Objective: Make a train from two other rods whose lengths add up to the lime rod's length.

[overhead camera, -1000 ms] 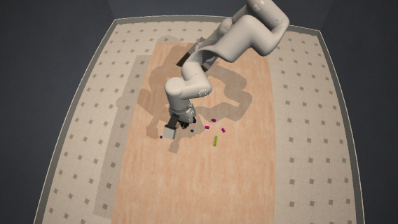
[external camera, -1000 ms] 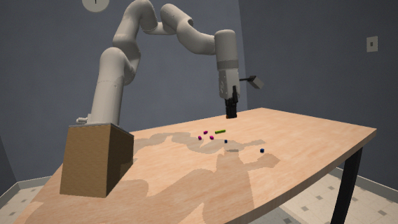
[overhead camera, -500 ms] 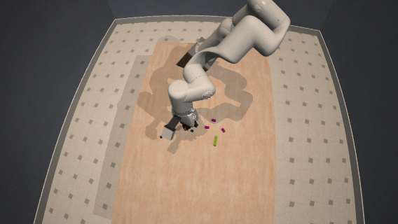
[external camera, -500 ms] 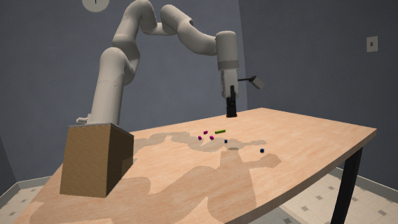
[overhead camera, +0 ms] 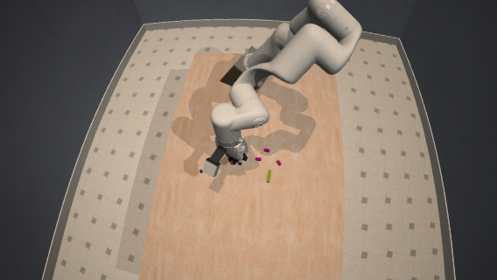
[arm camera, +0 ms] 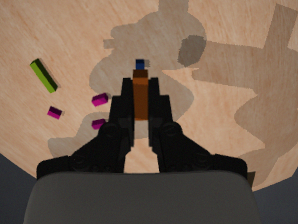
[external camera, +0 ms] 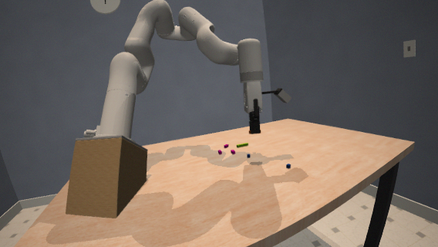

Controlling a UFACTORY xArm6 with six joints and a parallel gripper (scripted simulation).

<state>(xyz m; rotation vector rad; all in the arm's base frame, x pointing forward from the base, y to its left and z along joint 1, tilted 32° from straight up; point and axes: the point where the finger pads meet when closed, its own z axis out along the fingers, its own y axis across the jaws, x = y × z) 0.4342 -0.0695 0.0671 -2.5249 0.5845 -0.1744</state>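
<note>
My hand is 2 cm short of the lime rod, 13 cm to the right of it and 10 cm above it. Round my hand: orange rod (2 cm below).
</note>
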